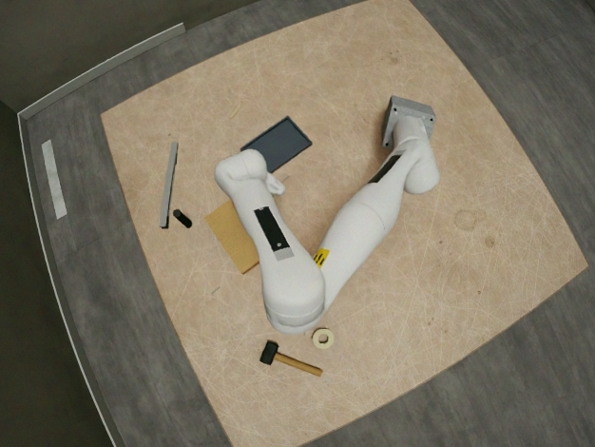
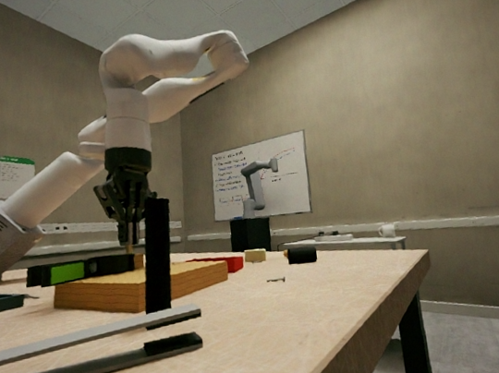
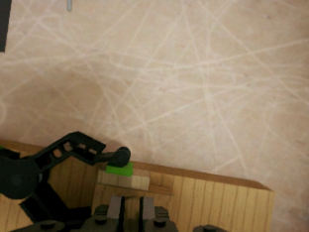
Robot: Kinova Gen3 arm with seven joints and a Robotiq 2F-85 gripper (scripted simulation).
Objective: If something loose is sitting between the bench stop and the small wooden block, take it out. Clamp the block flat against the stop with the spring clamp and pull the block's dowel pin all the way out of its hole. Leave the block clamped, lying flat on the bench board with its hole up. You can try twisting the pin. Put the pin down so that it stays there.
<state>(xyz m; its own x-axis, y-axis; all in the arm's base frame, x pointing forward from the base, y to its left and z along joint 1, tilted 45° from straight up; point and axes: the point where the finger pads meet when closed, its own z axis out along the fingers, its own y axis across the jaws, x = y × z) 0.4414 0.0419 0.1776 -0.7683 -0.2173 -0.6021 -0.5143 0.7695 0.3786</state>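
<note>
Now: the dowel pin 20 mm below my hand. Also, from my hand: wooden bench board (50 mm ahead, 20 mm to the left, 70 mm below); small wooden block (50 mm below); red block (60 mm behind, 190 mm to the left, 80 mm below).
</note>
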